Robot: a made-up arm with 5 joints. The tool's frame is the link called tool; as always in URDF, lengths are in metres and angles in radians.
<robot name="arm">
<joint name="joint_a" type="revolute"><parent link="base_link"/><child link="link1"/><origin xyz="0 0 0.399" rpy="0 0 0"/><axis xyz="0 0 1"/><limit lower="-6.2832" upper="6.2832" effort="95" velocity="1.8"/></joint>
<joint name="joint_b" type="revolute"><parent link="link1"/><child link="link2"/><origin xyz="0 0 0" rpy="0 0 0"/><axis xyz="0 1 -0.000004"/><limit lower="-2.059" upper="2.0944" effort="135" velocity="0.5"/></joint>
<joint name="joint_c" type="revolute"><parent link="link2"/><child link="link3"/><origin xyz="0.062 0 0.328" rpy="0 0 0"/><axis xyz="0 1 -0.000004"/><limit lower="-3.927" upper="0.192" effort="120" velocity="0.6"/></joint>
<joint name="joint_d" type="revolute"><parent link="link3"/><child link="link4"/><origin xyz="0.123 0 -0.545" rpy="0 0 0"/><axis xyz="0 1 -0.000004"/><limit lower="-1.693" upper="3.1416" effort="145" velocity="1"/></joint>
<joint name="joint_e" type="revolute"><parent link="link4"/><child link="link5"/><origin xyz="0.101 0 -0.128" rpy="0 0 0"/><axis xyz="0 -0.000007 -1"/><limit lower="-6.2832" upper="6.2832" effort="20" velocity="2.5"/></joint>
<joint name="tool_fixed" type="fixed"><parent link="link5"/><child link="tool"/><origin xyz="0 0 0" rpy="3.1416 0 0"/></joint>
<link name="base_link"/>
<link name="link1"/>
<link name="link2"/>
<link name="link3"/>
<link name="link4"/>
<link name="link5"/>
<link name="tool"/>
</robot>
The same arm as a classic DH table. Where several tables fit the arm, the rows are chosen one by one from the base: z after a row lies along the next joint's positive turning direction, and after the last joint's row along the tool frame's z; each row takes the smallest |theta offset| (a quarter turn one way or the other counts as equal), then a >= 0, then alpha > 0; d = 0 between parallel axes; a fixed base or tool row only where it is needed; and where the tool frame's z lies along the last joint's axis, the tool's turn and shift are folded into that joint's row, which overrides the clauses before.
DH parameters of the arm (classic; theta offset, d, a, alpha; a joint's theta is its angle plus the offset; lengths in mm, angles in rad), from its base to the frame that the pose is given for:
joint_a: 0 399 0 -1.5708
joint_b: -1.384 0 333.8 0
joint_c: -0.4088 0 -558.7 0
joint_d: -1.3488 0 -101 1.5708
joint_e: 3.1416 128 0 0
Joint limits (rad, base to tool): -6.2832..6.2832 -2.059..2.0944 -3.927..0.192 -1.693..3.1416 -6.2832..6.2832

